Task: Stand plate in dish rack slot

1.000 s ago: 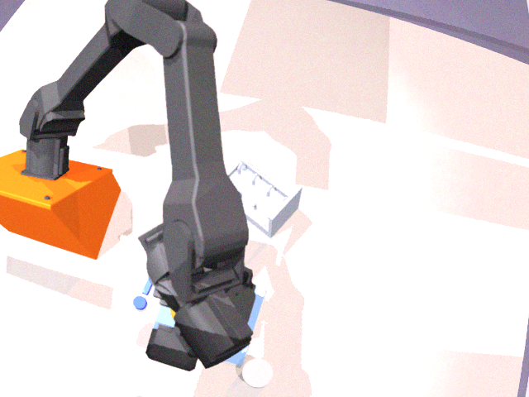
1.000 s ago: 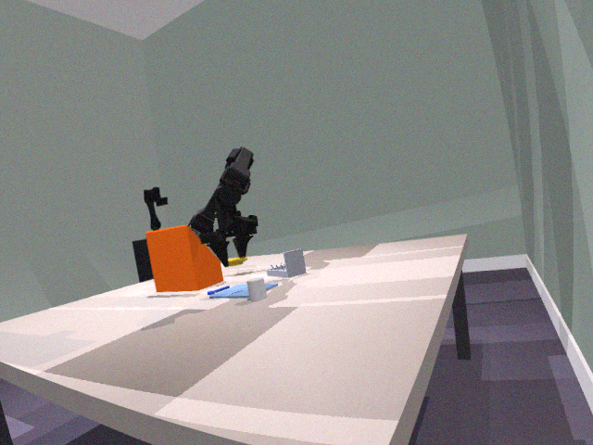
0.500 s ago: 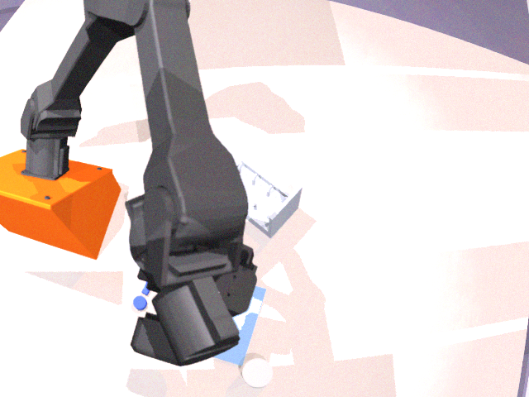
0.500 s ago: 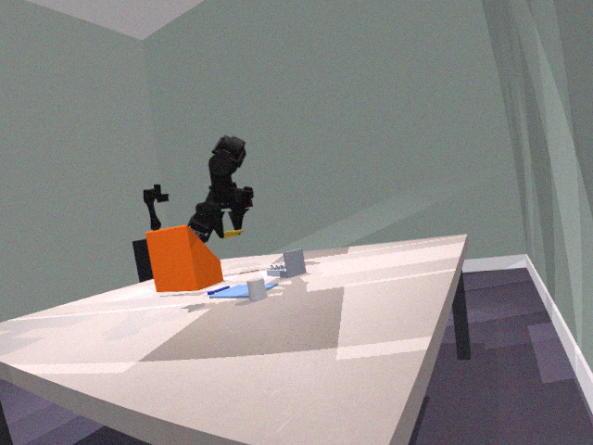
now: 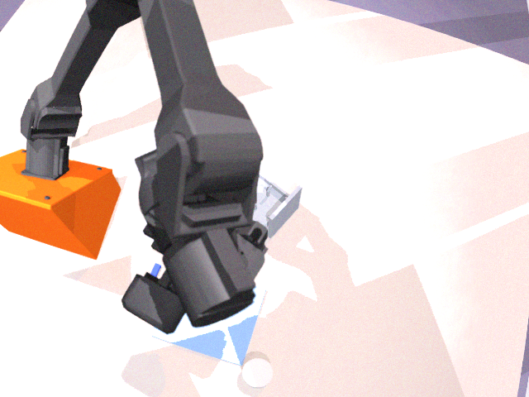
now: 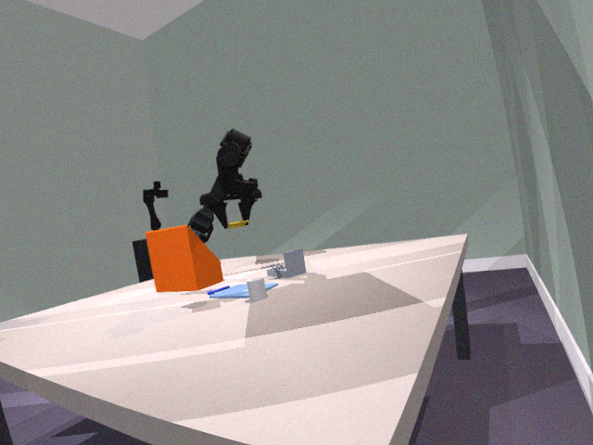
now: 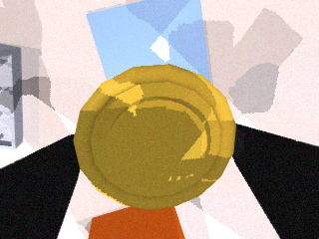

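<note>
The grey dish rack is 50 mm ahead of my gripper tip, 180 mm to the left of it and 160 mm below it. From my gripper tip the other things lie so: yellow plate 10 mm above; pale blue mat 20 mm to the right, 180 mm below; white cup 90 mm ahead, 110 mm to the right, 160 mm below.
</note>
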